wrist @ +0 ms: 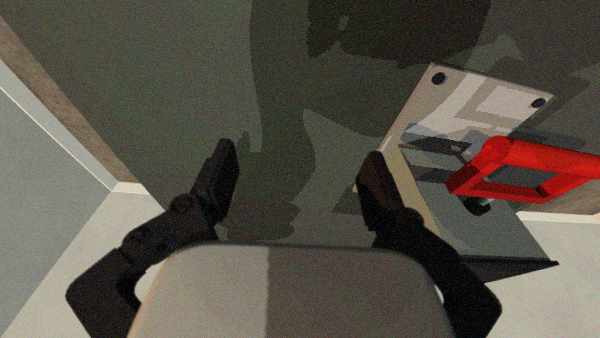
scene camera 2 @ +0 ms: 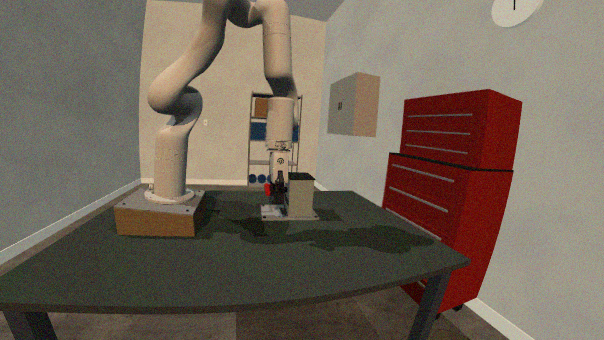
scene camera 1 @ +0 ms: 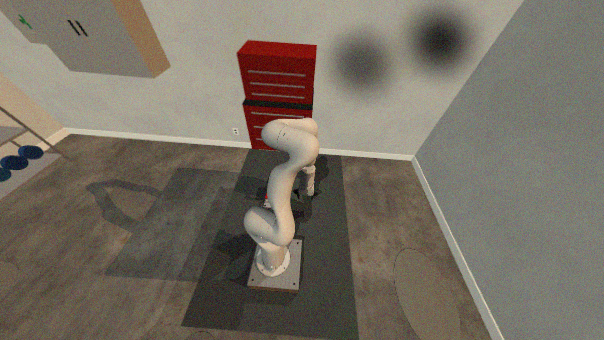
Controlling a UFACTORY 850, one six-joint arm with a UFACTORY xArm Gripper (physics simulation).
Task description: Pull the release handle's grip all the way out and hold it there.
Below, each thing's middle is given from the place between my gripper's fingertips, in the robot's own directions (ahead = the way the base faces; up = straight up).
My hand is 13 cm short of the base plate (wrist: 452,110), 20 cm to the right of it and 13 cm above it.
